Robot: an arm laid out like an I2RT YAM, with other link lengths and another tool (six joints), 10 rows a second.
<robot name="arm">
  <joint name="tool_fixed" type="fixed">
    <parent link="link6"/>
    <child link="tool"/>
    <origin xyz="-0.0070 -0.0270 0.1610" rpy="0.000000 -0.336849 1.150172"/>
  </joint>
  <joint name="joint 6" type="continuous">
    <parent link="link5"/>
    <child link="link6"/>
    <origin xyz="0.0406 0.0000 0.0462" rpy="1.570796 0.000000 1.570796"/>
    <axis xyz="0 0 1"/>
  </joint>
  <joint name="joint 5" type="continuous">
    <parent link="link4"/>
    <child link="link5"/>
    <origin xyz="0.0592 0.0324 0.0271" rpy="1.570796 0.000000 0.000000"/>
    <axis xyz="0 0 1"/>
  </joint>
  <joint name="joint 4" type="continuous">
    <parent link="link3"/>
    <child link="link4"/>
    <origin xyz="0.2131 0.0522 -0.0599" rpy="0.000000 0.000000 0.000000"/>
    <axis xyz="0 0 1"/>
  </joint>
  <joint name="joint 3" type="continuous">
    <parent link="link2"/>
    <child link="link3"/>
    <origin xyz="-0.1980 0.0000 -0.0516" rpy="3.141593 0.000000 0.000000"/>
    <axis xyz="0 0 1"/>
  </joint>
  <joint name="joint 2" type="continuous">
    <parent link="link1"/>
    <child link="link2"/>
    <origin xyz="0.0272 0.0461 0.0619" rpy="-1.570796 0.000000 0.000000"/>
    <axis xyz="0 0 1"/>
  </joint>
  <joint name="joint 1" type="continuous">
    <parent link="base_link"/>
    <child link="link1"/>
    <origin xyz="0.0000 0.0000 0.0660" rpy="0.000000 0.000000 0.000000"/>
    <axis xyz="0 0 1"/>
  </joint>
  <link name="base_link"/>
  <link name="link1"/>
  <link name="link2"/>
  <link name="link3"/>
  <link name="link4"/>
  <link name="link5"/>
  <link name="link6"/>
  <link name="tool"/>
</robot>
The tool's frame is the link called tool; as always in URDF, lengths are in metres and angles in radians. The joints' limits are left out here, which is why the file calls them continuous.
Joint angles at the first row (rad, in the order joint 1, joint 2, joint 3, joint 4, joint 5, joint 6):
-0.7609 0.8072 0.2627 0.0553 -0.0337 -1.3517
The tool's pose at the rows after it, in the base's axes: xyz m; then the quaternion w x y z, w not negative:
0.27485, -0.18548, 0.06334, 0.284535, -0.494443, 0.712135, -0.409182
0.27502, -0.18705, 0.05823, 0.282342, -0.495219, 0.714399, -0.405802
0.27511, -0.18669, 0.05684, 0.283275, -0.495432, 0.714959, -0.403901
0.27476, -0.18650, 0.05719, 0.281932, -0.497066, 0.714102, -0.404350
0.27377, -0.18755, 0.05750, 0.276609, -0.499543, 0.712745, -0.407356
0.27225, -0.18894, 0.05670, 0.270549, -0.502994, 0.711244, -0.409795
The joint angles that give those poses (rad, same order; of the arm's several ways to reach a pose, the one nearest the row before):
-0.7838 0.8723 0.2610 0.1158 -0.0374 -1.3598
-0.7872 0.9071 0.2594 0.1432 -0.0380 -1.3637
-0.7883 0.9131 0.2584 0.1468 -0.0413 -1.3632
-0.7885 0.9076 0.2577 0.1426 -0.0410 -1.3678
-0.7885 0.9026 0.2547 0.1447 -0.0340 -1.3783
-0.7927 0.9007 0.2491 0.1512 -0.0307 -1.3934

